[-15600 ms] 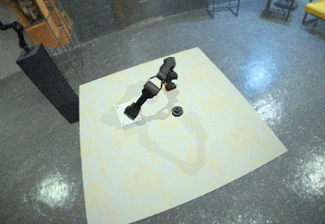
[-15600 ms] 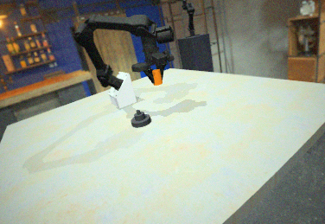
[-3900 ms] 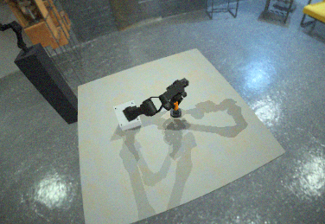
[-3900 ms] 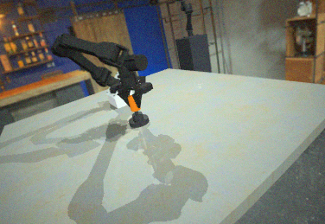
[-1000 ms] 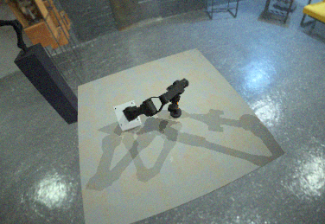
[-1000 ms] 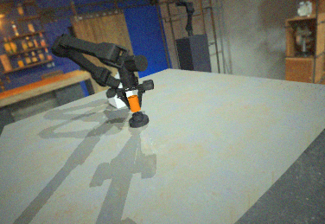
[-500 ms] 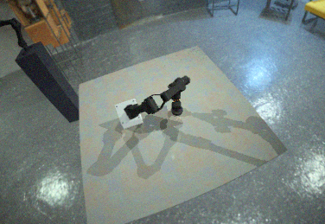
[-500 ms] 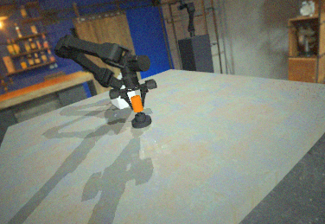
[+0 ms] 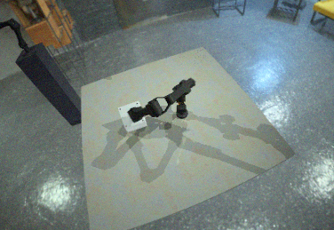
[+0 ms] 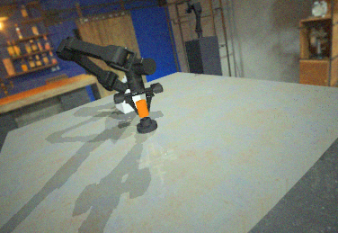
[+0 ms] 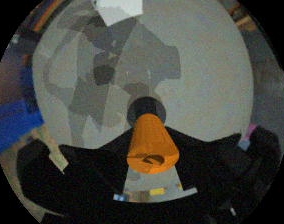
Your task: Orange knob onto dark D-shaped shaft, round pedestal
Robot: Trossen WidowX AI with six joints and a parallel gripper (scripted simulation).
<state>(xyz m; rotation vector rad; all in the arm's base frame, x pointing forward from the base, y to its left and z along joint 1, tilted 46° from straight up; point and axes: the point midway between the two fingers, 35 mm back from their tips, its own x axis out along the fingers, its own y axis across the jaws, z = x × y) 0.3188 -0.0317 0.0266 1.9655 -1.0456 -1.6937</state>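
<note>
Right now the orange knob is 2 cm above my gripper tip. Round my gripper tip: dark round pedestal: 4 cm below.
</note>
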